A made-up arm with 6 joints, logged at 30 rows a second.
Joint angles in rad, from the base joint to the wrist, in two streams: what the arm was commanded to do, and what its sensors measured. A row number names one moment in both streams.
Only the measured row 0 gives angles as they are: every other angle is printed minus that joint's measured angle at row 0.
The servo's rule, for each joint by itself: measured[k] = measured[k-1] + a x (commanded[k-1-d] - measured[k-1]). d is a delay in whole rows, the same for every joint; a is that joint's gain. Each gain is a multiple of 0.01, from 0.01 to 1. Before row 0 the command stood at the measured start. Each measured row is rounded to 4 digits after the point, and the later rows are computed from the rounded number. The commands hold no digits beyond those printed.
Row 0, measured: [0.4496 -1.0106 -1.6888 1.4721 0.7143 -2.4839]
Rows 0 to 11, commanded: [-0.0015 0.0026 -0.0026 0.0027 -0.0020 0.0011]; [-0.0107 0.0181 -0.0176 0.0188 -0.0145 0.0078]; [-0.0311 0.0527 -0.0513 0.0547 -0.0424 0.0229]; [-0.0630 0.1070 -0.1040 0.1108 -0.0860 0.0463]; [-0.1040 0.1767 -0.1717 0.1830 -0.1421 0.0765]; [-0.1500 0.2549 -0.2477 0.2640 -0.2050 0.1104]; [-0.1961 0.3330 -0.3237 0.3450 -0.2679 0.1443]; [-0.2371 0.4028 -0.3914 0.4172 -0.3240 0.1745]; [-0.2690 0.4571 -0.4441 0.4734 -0.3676 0.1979]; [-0.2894 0.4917 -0.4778 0.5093 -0.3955 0.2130]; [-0.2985 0.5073 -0.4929 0.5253 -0.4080 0.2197]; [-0.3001 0.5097 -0.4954 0.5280 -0.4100 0.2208]
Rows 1 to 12, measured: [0.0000 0.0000 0.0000 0.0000 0.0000 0.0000]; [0.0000 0.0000 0.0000 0.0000 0.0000 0.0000]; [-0.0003 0.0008 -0.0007 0.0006 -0.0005 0.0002]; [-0.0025 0.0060 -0.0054 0.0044 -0.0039 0.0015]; [-0.0085 0.0200 -0.0183 0.0150 -0.0131 0.0051]; [-0.0199 0.0461 -0.0423 0.0351 -0.0306 0.0121]; [-0.0376 0.0853 -0.0785 0.0662 -0.0574 0.0230]; [-0.0612 0.1362 -0.1259 0.1077 -0.0928 0.0379]; [-0.0895 0.1952 -0.1813 0.1575 -0.1348 0.0560]; [-0.1205 0.2575 -0.2401 0.2120 -0.1802 0.0761]; [-0.1517 0.3174 -0.2972 0.2669 -0.2252 0.0968]; [-0.1806 0.3697 -0.3478 0.3178 -0.2661 0.1166]
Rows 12 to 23, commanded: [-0.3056 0.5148 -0.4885 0.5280 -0.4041 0.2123]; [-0.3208 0.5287 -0.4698 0.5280 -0.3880 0.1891]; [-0.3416 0.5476 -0.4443 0.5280 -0.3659 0.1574]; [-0.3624 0.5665 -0.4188 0.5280 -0.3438 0.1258]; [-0.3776 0.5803 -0.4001 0.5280 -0.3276 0.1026]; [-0.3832 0.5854 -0.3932 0.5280 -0.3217 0.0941]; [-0.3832 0.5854 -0.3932 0.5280 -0.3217 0.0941]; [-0.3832 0.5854 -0.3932 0.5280 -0.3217 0.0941]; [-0.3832 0.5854 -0.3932 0.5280 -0.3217 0.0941]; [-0.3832 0.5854 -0.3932 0.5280 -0.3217 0.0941]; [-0.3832 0.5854 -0.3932 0.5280 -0.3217 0.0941]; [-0.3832 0.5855 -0.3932 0.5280 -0.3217 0.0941]
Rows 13 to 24, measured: [-0.2054 0.4110 -0.3884 0.3614 -0.3002 0.1341]; [-0.2253 0.4406 -0.4184 0.3964 -0.3266 0.1488]; [-0.2422 0.4629 -0.4380 0.4240 -0.3452 0.1596]; [-0.2587 0.4826 -0.4469 0.4458 -0.3555 0.1646]; [-0.2761 0.5021 -0.4462 0.4631 -0.3580 0.1634]; [-0.2942 0.5214 -0.4385 0.4767 -0.3546 0.1570]; [-0.3117 0.5391 -0.4277 0.4875 -0.3481 0.1478]; [-0.3267 0.5530 -0.4180 0.4960 -0.3418 0.1387]; [-0.3386 0.5627 -0.4111 0.5027 -0.3370 0.1311]; [-0.3480 0.5695 -0.4061 0.5080 -0.3333 0.1248]; [-0.3554 0.5743 -0.4025 0.5122 -0.3305 0.1196]; [-0.3612 0.5776 -0.3999 0.5155 -0.3284 0.1153]
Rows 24 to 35, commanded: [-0.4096 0.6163 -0.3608 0.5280 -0.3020 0.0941]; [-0.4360 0.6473 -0.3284 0.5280 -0.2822 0.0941]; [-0.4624 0.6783 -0.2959 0.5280 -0.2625 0.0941]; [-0.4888 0.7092 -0.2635 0.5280 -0.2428 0.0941]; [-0.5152 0.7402 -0.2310 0.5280 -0.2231 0.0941]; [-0.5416 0.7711 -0.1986 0.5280 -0.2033 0.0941]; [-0.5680 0.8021 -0.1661 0.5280 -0.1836 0.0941]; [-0.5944 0.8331 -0.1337 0.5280 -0.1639 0.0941]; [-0.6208 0.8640 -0.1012 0.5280 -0.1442 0.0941]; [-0.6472 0.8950 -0.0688 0.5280 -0.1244 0.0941]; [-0.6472 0.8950 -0.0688 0.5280 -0.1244 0.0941]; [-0.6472 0.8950 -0.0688 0.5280 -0.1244 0.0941]
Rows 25 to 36, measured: [-0.3658 0.5799 -0.3980 0.5181 -0.3268 0.1117]; [-0.3695 0.5816 -0.3967 0.5202 -0.3256 0.1087]; [-0.3779 0.5920 -0.3866 0.5218 -0.3199 0.1062]; [-0.3901 0.6086 -0.3703 0.5231 -0.3109 0.1041]; [-0.4053 0.6295 -0.3495 0.5241 -0.2993 0.1024]; [-0.4228 0.6534 -0.3254 0.5249 -0.2857 0.1010]; [-0.4422 0.6794 -0.2990 0.5256 -0.2707 0.0998]; [-0.4631 0.7069 -0.2709 0.5261 -0.2545 0.0988]; [-0.4851 0.7355 -0.2416 0.5265 -0.2375 0.0980]; [-0.5081 0.7648 -0.2114 0.5268 -0.2198 0.0973]; [-0.5318 0.7946 -0.1805 0.5271 -0.2017 0.0968]; [-0.5560 0.8247 -0.1492 0.5273 -0.1831 0.0963]
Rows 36 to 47, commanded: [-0.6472 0.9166 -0.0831 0.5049 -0.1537 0.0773]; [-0.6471 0.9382 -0.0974 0.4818 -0.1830 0.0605]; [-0.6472 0.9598 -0.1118 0.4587 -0.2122 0.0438]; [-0.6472 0.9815 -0.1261 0.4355 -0.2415 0.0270]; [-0.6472 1.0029 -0.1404 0.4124 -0.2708 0.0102]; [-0.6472 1.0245 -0.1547 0.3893 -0.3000 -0.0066]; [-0.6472 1.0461 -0.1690 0.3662 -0.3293 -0.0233]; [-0.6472 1.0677 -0.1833 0.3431 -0.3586 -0.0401]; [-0.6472 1.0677 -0.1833 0.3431 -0.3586 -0.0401]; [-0.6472 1.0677 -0.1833 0.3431 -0.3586 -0.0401]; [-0.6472 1.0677 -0.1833 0.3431 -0.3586 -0.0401]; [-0.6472 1.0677 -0.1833 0.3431 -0.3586 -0.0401]
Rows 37 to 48, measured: [-0.5752 0.8458 -0.1267 0.5274 -0.1690 0.0959]; [-0.5903 0.8606 -0.1105 0.5275 -0.1583 0.0956]; [-0.6022 0.8774 -0.1028 0.5228 -0.1572 0.0925]; [-0.6116 0.8956 -0.1013 0.5142 -0.1634 0.0871]; [-0.6191 0.9149 -0.1042 0.5025 -0.1751 0.0797]; [-0.6250 0.9349 -0.1103 0.4884 -0.1910 0.0707]; [-0.6297 0.9553 -0.1187 0.4724 -0.2102 0.0604]; [-0.6334 0.9761 -0.1288 0.4549 -0.2318 0.0490]; [-0.6363 0.9971 -0.1401 0.4363 -0.2552 0.0367]; [-0.6386 1.0183 -0.1522 0.4167 -0.2800 0.0236]; [-0.6404 1.0331 -0.1609 0.4012 -0.2989 0.0128]; [-0.6418 1.0435 -0.1672 0.3890 -0.3132 0.0038]
